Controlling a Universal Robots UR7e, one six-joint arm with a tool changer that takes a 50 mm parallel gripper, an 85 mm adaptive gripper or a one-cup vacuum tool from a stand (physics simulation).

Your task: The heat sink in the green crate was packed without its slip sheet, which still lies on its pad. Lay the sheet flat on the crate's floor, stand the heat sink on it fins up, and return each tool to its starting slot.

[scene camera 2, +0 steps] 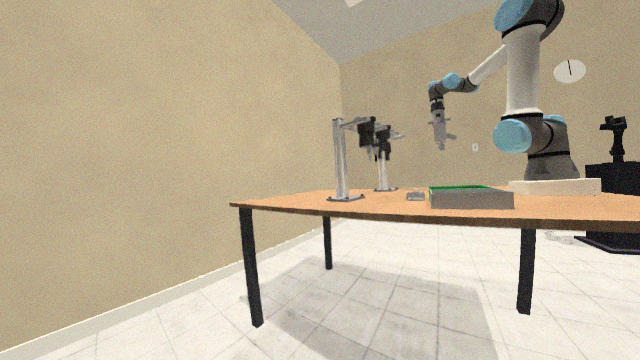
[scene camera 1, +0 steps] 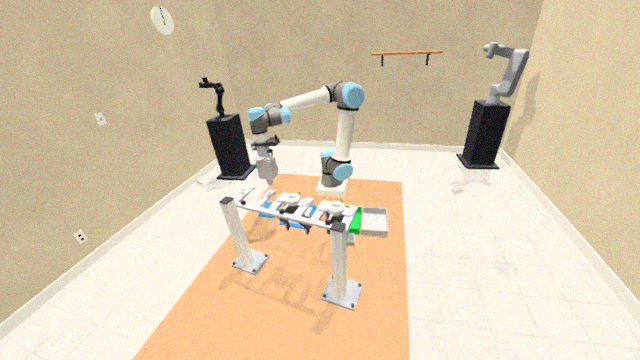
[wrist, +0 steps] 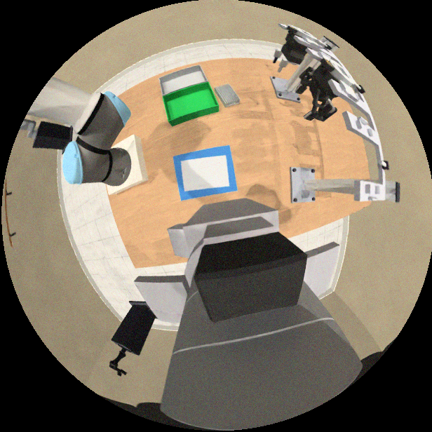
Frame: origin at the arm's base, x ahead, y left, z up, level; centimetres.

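Seen in the pictures: hand at its tool point: (scene camera 2: 438, 118); arm's base at its link origin: (scene camera 2: 550, 179) (scene camera 1: 332, 181).
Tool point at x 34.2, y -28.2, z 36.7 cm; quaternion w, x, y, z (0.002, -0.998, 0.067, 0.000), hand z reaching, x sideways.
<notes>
Pixels of each thing's top centre, then the offset from my tool point to it.
- green crate at its top centre: (scene camera 2: 460, 188) (scene camera 1: 361, 217) dx +0.6, dy +49.0, dz -37.4 cm
- grey heat sink at its top centre: (scene camera 2: 414, 191) (scene camera 1: 344, 236) dx +15.0, dy +41.4, dz -38.7 cm
My gripper (scene camera 1: 270, 182) (scene camera 2: 441, 147) is the one-cup vacuum tool. It hangs high above the table with nothing on it; its cup is hidden behind the tool body in the wrist view. The white slip sheet (wrist: 205, 172) lies flat on its blue pad (wrist: 202, 154). The green crate (scene camera 1: 355, 220) (scene camera 2: 457, 187) (wrist: 193, 101) stands empty. The grey heat sink (scene camera 2: 415, 196) (wrist: 227, 95) lies on the table beside the crate, with its ridged face seemingly up.
A grey tray (scene camera 1: 375, 233) (scene camera 2: 472, 200) (wrist: 182, 82) adjoins the crate. The tool stand (scene camera 1: 339, 265) (scene camera 2: 341, 160) (wrist: 330, 185) holds two finger grippers, one of them black (scene camera 2: 366, 132). A smaller blue pad (scene camera 1: 268, 209) shows behind the stand. The arm's base (wrist: 131, 167) stands beside the pad.
</notes>
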